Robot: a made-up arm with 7 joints. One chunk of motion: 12 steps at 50 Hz.
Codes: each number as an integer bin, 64 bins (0 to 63) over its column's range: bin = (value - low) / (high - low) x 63, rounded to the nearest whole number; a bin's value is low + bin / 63 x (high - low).
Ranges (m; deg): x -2.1..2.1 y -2.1..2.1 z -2.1..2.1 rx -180..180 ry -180..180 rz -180..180
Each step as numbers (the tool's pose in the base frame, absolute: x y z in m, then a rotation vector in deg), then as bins.
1 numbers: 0.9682 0.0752 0.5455 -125.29 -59.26 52.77
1 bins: 46 33 40 10 21 41
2 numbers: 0.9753 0.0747 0.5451 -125.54 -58.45 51.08
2 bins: 46 33 40 10 21 40
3 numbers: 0.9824 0.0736 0.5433 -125.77 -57.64 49.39
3 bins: 46 33 40 9 21 40
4 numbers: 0.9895 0.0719 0.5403 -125.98 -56.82 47.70
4 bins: 46 33 40 9 22 40
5 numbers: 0.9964 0.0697 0.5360 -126.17 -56.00 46.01
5 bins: 46 33 40 9 22 40
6 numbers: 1.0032 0.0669 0.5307 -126.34 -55.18 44.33
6 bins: 47 33 39 9 22 39
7 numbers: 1.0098 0.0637 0.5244 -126.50 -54.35 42.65
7 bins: 47 32 39 9 22 39
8 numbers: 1.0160 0.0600 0.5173 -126.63 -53.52 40.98
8 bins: 47 32 39 9 22 39
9 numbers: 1.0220 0.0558 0.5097 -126.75 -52.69 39.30
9 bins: 47 32 39 9 22 38
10 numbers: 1.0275 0.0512 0.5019 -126.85 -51.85 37.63
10 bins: 47 32 39 9 22 38
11 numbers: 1.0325 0.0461 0.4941 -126.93 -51.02 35.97
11 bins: 47 32 39 9 23 38
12 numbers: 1.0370 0.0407 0.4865 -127.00 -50.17 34.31
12 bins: 47 32 39 9 23 38
